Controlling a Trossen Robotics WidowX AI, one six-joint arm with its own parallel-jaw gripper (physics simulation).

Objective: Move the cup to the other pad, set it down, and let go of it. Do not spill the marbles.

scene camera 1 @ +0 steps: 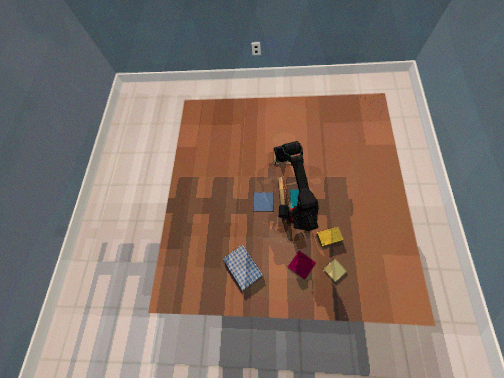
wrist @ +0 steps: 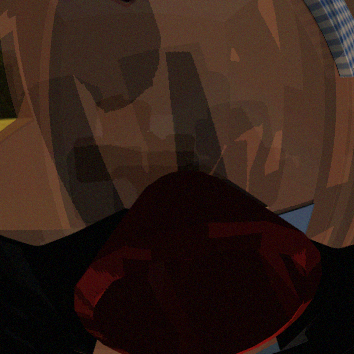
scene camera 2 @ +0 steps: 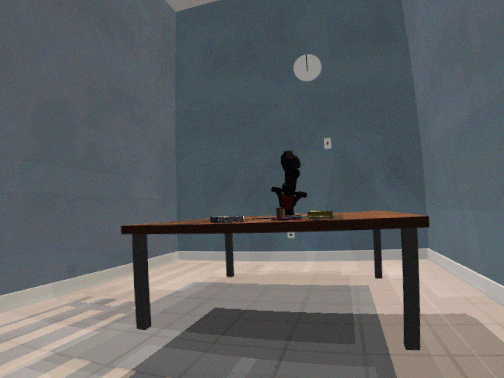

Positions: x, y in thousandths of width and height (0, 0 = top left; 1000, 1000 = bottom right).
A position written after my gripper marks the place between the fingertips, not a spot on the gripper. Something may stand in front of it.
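Note:
Red cup, gripped by my gripper (wrist: 530, 617).

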